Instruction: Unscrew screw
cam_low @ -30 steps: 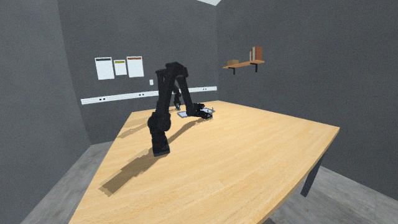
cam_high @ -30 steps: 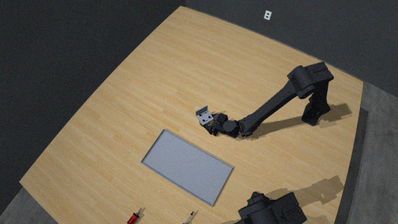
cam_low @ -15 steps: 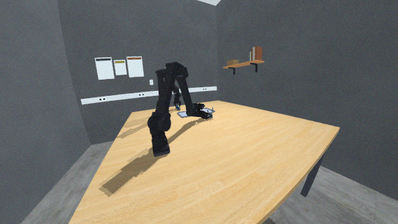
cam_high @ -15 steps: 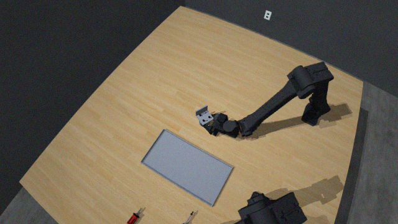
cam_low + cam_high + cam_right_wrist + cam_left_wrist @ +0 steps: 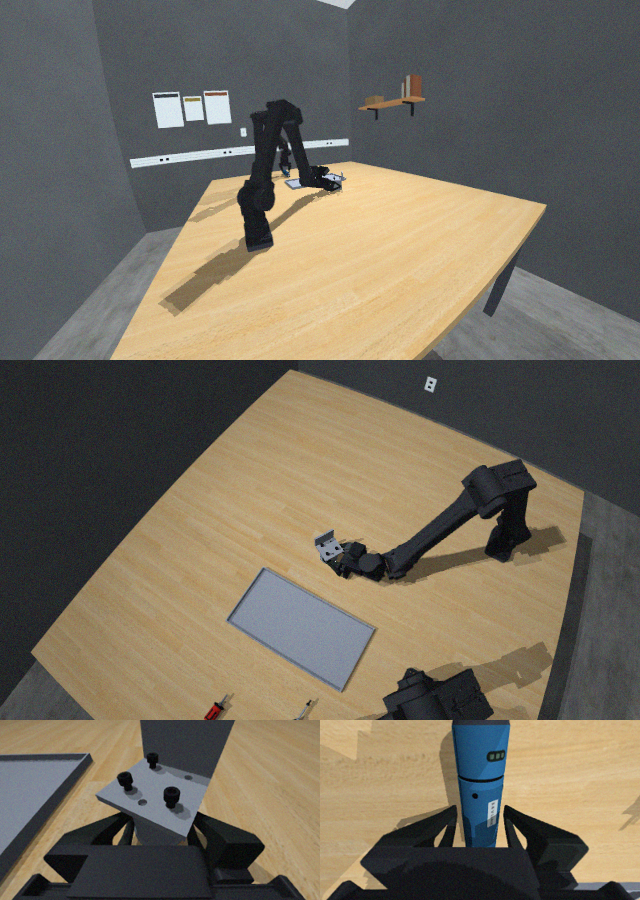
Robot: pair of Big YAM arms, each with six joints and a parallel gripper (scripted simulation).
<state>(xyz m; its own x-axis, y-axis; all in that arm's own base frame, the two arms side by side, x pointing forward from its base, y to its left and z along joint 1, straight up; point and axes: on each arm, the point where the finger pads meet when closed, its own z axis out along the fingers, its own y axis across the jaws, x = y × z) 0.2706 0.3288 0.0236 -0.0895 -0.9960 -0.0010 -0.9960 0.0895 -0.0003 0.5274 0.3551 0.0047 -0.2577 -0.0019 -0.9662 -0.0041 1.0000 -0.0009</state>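
Right now my right hand is 1 cm below the joint module. The rest, counted from my right hand: grey bracket: 5 cm above; then grey tray: 25 cm to the left, 8 cm behind, 2 cm below.
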